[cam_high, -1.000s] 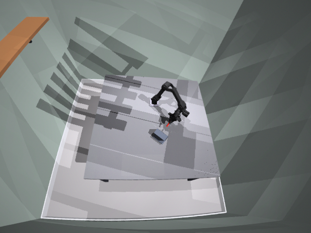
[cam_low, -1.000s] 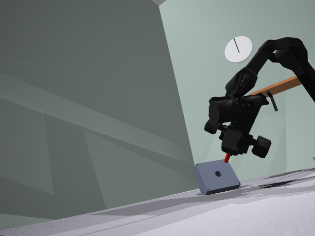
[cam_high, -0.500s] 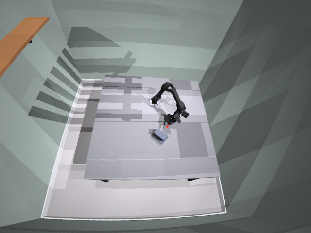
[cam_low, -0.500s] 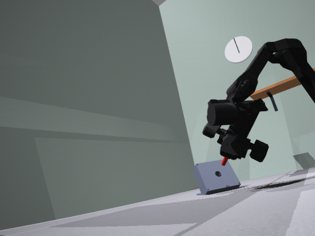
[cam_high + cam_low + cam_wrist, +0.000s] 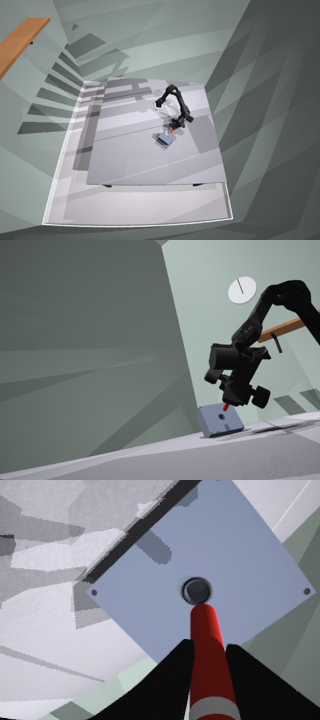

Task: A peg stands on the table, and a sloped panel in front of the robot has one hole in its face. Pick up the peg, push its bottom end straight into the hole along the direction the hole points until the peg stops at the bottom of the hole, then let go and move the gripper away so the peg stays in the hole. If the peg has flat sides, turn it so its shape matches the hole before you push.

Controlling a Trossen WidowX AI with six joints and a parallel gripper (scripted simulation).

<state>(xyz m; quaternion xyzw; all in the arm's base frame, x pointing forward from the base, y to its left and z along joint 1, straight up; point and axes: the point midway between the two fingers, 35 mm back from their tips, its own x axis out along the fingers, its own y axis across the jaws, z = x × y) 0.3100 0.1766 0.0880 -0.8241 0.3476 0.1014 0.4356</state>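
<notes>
Now: gripper tip 80 mm short of the dark sloped panel, 60 mm to the left of it and 50 mm above it. The rest, counted from my gripper tip: round red peg 10 mm behind, 10 mm to the left, 10 mm above.
</notes>
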